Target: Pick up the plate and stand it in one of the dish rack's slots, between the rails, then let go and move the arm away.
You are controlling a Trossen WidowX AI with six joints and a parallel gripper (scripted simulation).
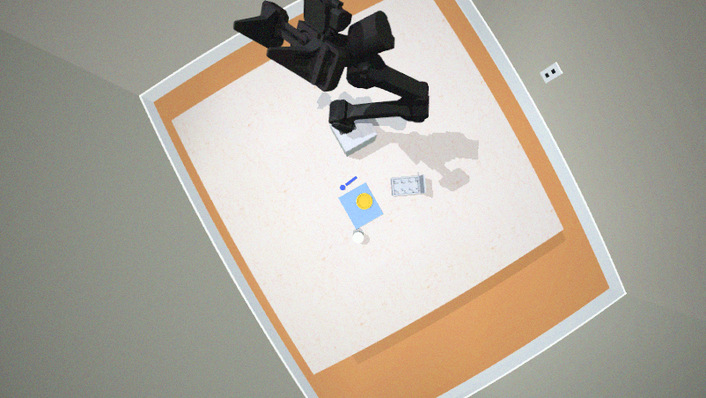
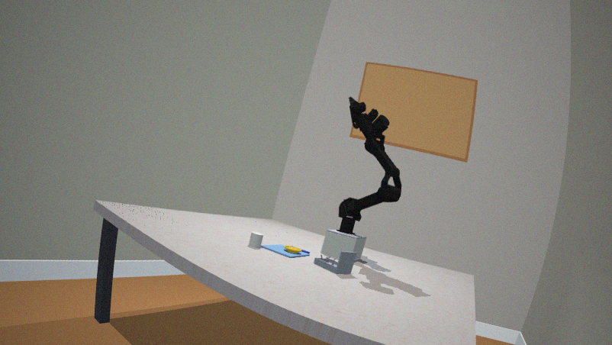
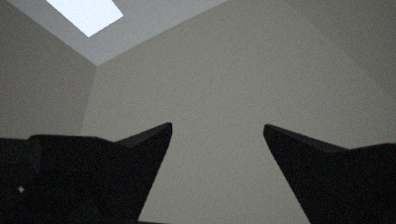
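My gripper tip is 28 cm short of the yellow plate, 9 cm to the right of it and 66 cm above it. Also, from my gripper tip: blue spoon 18 cm ahead, 5 cm to the left, 67 cm below; then blue mat 29 cm ahead, 7 cm to the left, 67 cm below; then grey dish rack 28 cm ahead, 27 cm to the left, 65 cm below.
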